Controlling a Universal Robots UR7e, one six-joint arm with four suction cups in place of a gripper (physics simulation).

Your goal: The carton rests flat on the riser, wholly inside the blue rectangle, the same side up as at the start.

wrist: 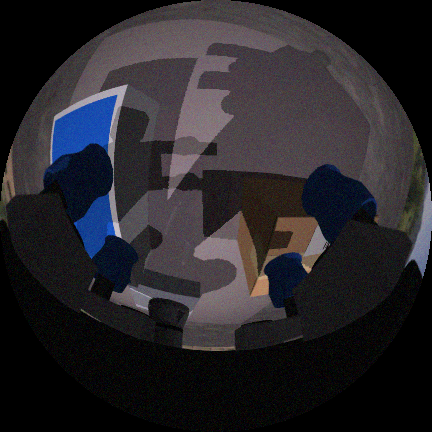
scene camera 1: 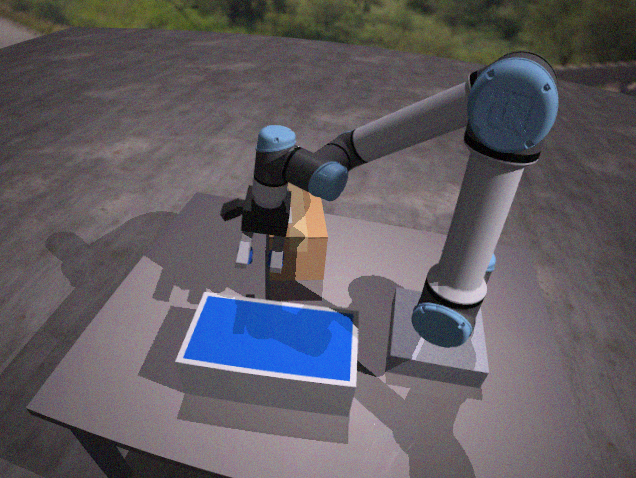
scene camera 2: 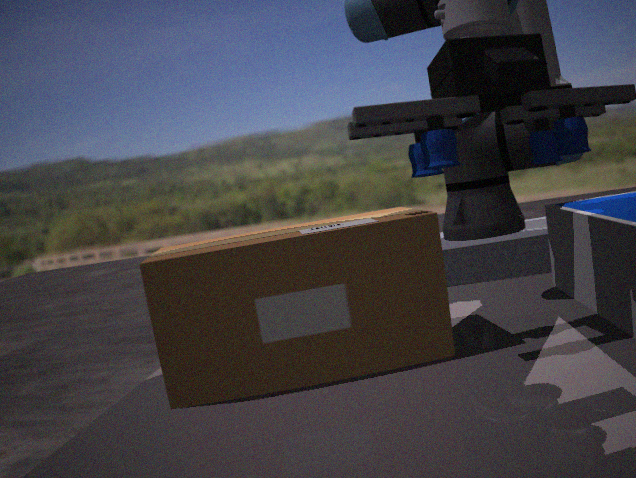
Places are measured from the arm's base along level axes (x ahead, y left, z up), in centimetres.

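Pixels of known places: hand, its tool point: (wrist: 201, 229) (scene camera 1: 262, 241) (scene camera 2: 499, 163); arm's base, origin of its link: (wrist: 168, 306) (scene camera 2: 484, 232).
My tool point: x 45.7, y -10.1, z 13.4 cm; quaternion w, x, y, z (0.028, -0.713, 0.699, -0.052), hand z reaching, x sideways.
For each thing: its middle in the pictures, then the offset to it from my tool point. Level surfaces: height alone.
- brown carton, middle of its body: (scene camera 2: 296, 299) (wrist: 315, 230) (scene camera 1: 295, 226) dx -6.8, dy -23.2, dz -11.8 cm
- grey riser, middle of its body: (wrist: 96, 195) (scene camera 1: 272, 352) dx -4.4, dy +22.0, dz -13.6 cm
- blue rectangle, middle of its body: (wrist: 77, 208) (scene camera 1: 272, 335) dx -4.4, dy +22.0, dz -7.6 cm
- table, height of its surface: dz -19.6 cm
A brown carton (scene camera 1: 311, 256) (scene camera 2: 221, 318) (wrist: 265, 195) stands on the table behind the riser, apart from it. Its top carries tape and a white label; a pale label is on one side. The grey riser (scene camera 1: 267, 395) (scene camera 2: 611, 256) bears the blue rectangle (scene camera 1: 221, 349) (scene camera 2: 611, 206) (wrist: 85, 125) with a white border, and no carton is on it. My gripper (scene camera 1: 260, 256) (scene camera 2: 498, 149) (wrist: 205, 225) is open, its blue cups holding nothing. In scene camera 2 the cups hang above the level of the carton's top, mostly toward the riser side. The arm partly hides the carton in scene camera 1.
The arm's base stands on a grey plinth (scene camera 1: 437, 372) (scene camera 2: 498, 264) (wrist: 172, 283), to the right of the riser in scene camera 1. The table (scene camera 1: 102, 370) (scene camera 2: 308, 426) bears the riser, plinth and carton. Shadows of the arm fall across the riser and table.
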